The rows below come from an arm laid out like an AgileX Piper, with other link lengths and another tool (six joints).
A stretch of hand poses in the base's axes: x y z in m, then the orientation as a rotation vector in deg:
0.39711 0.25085 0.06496 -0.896 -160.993 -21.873
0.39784 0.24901 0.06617 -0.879 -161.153 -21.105
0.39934 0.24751 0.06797 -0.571 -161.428 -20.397
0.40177 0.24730 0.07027 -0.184 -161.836 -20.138
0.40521 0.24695 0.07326 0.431 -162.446 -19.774
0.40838 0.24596 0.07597 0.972 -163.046 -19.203
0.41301 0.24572 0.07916 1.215 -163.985 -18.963
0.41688 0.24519 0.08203 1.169 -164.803 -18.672
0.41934 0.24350 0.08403 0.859 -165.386 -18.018
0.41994 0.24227 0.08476 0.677 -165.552 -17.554
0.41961 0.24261 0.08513 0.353 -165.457 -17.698
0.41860 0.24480 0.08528 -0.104 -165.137 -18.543
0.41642 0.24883 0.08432 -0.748 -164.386 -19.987
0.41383 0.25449 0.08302 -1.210 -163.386 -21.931
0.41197 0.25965 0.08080 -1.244 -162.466 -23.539
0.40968 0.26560 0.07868 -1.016 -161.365 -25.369
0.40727 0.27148 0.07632 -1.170 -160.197 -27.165
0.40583 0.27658 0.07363 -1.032 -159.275 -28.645
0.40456 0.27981 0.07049 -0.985 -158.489 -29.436
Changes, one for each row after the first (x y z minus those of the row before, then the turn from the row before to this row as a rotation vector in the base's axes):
0.00073 -0.00184 0.00121 -0.537 -0.066 0.087
0.00150 -0.00150 0.00180 -0.476 -0.214 0.265
0.00243 -0.00021 0.00230 -0.172 -0.406 0.250
0.00344 -0.00035 0.00299 -0.237 -0.614 0.394
0.00317 -0.00099 0.00271 -0.383 -0.579 0.365
0.00463 -0.00024 0.00319 -0.209 -0.924 0.087
0.00387 -0.00053 0.00287 -0.259 -0.776 -0.091
0.00246 -0.00169 0.00200 -0.508 -0.488 -0.209
0.00060 -0.00123 0.00073 -0.339 -0.106 -0.097
-0.00033 0.00034 0.00037 0.078 0.105 -0.222
-0.00101 0.00219 0.00015 0.557 0.267 -0.355
-0.00218 0.00403 -0.00096 0.982 0.636 -0.497
-0.00259 0.00566 -0.00130 1.365 0.792 -0.403
-0.00186 0.00516 -0.00222 1.178 0.699 -0.091
-0.00229 0.00595 -0.00212 1.381 0.804 0.080
-0.00241 0.00588 -0.00236 1.338 0.892 -0.171
-0.00144 0.00510 -0.00269 1.134 0.651 0.030
-0.00127 0.00323 -0.00314 0.644 0.630 0.040

